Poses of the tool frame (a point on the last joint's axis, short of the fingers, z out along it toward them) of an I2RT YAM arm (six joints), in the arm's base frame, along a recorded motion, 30 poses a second.
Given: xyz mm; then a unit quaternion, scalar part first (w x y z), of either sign.
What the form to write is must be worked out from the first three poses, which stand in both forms.
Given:
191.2 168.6 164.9 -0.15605 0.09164 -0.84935 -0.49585
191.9 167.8 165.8 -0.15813 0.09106 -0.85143 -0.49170
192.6 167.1 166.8 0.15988 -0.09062 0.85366 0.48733
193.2 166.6 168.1 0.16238 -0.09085 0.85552 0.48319
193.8 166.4 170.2 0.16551 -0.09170 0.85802 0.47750
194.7 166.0 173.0 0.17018 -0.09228 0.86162 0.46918
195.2 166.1 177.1 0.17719 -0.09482 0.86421 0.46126
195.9 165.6 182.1 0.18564 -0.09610 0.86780 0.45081
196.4 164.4 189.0 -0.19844 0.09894 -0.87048 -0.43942
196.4 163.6 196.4 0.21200 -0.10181 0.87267 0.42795
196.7 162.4 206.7 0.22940 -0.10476 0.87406 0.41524
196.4 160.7 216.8 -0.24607 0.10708 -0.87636 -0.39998
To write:
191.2 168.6 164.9 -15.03 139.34 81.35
191.9 167.8 165.8 -14.92 139.52 80.57
192.6 167.1 166.8 -14.84 139.75 79.78
193.2 166.6 168.1 -14.85 139.86 78.99
193.8 166.4 170.2 -14.97 140.03 77.93
194.7 166.0 173.0 -15.02 140.25 76.37
195.2 166.1 177.1 -15.38 140.13 74.79
195.9 165.6 182.1 -15.51 140.07 72.76
196.4 164.4 189.0 -15.86 139.54 70.44
196.4 163.6 196.4 -16.20 138.87 68.10
196.7 162.4 206.7 -16.52 137.82 65.48
196.4 160.7 216.8 -16.74 136.99 62.52

